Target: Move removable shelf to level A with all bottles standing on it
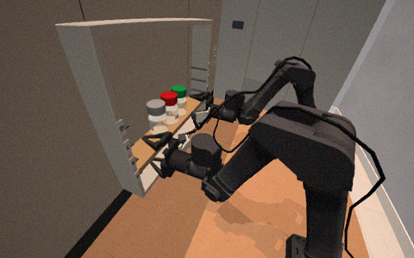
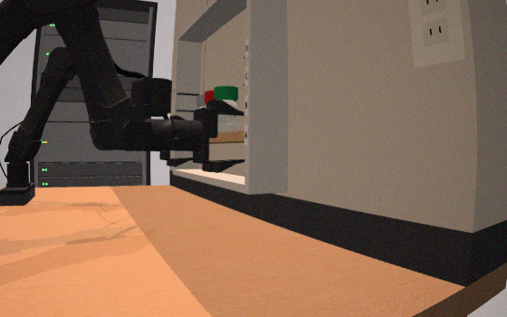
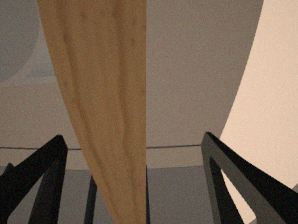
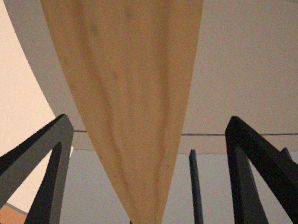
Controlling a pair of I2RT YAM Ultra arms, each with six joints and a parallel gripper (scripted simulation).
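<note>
Right now my right hand is 9 cm to the right of the green-capped bottle and 6 cm below it. From my right hand the other things lie so: wall rack (1 cm behind, 15 cm to the left, 11 cm above); then wooden shelf (1 cm behind, 15 cm to the left); then grey-capped bottle (1 cm behind, 22 cm to the left, 6 cm above).
The grey-capped bottle lies 7 cm to the right of my left hand, 6 cm above it and 1 cm ahead of it. Round my left hand: green-capped bottle 20 cm to the right, 6 cm above, 2 cm ahead; then wall rack 15 cm to the right, 12 cm above, 1 cm ahead; then wooden shelf 15 cm to the right, 2 cm ahead.
</note>
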